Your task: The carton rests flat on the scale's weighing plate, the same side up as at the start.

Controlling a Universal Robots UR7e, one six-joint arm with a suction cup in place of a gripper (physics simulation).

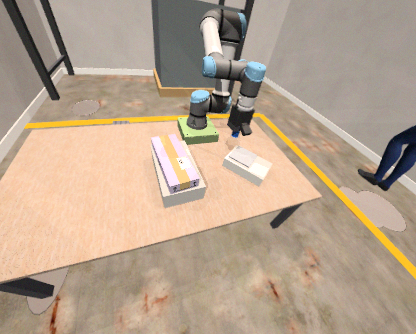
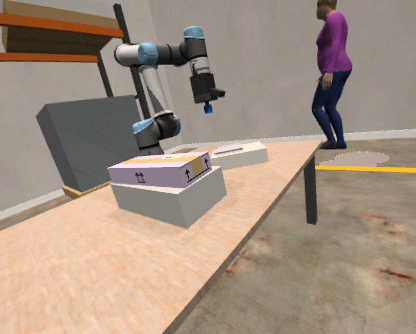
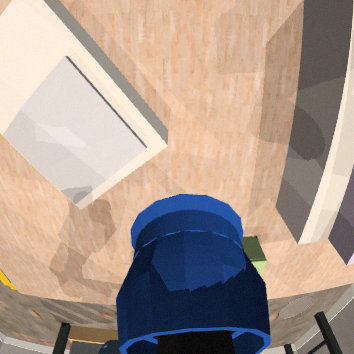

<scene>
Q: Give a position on my suction cup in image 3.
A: At 189, 272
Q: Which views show the pale block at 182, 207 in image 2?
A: Image 1, image 2 and image 3: all of them.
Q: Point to a pale block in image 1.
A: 196, 193
</scene>
